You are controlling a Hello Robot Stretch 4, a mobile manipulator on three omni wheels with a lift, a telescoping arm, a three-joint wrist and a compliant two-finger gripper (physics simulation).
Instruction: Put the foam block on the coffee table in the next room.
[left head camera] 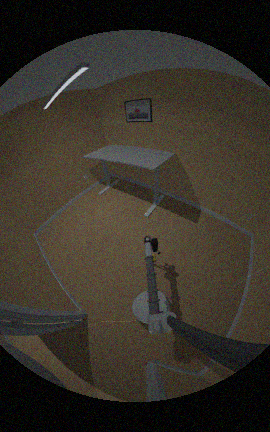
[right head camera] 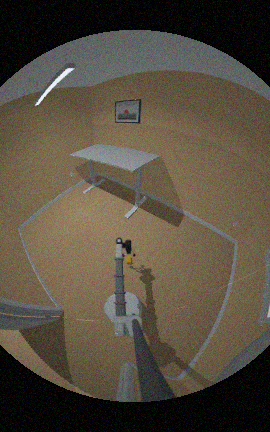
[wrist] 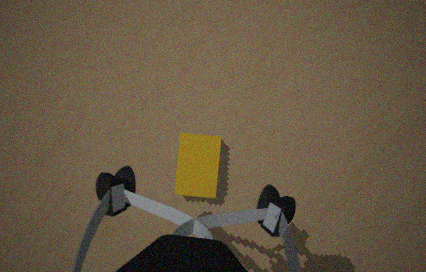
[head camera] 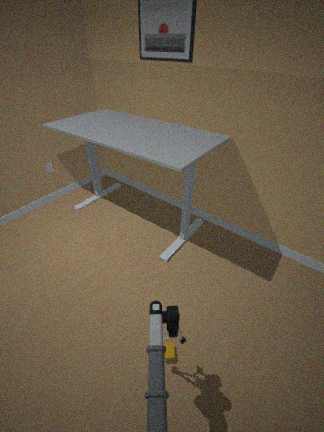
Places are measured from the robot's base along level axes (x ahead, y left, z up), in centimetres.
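Pixels of known places: gripper, fingertip midpoint: (left head camera: 152, 253) (right head camera: 128, 255) (wrist: 197, 192) (head camera: 171, 342).
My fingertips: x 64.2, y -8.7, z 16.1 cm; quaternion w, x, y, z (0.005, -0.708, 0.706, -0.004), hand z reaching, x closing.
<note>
Behind a point stands the place of what it marks.
The foam block, a yellow block (head camera: 170, 352) {y -9.0, x 63.6, z 1.8 cm} (right head camera: 129, 260) {y -10.1, x 62.4, z 1.8 cm} (wrist: 198, 165) {y -8.5, x 65.0, z 1.8 cm}, lies flat on the floor. In the wrist view it is between the two fingers from side to side and slightly ahead of the line of the fingertips, touching neither. My gripper (wrist: 197, 192) {y -8.7, x 64.2, z 16.1 cm} is open and empty, pointing down above the floor, with its shadow beside it at the lower right. In the head camera view the arm and wrist partly hide the gripper and the block's left edge. The coffee table does not show in these views.
A white desk (head camera: 140, 137) {y 11.2, x 186.0, z 92.3 cm} (left head camera: 132, 156) {y 6.9, x 177.7, z 92.3 cm} (right head camera: 117, 156) {y 4.1, x 180.1, z 92.3 cm} stands against the far wall, its feet on the floor ahead of the arm. A framed picture (head camera: 166, 30) {y -9.7, x 236.2, z 162.9 cm} (left head camera: 138, 110) {y -10.4, x 235.7, z 163.3 cm} (right head camera: 128, 111) {y -12.0, x 234.3, z 162.8 cm} hangs above it. Pale skirting (right head camera: 40, 270) runs along the walls.
</note>
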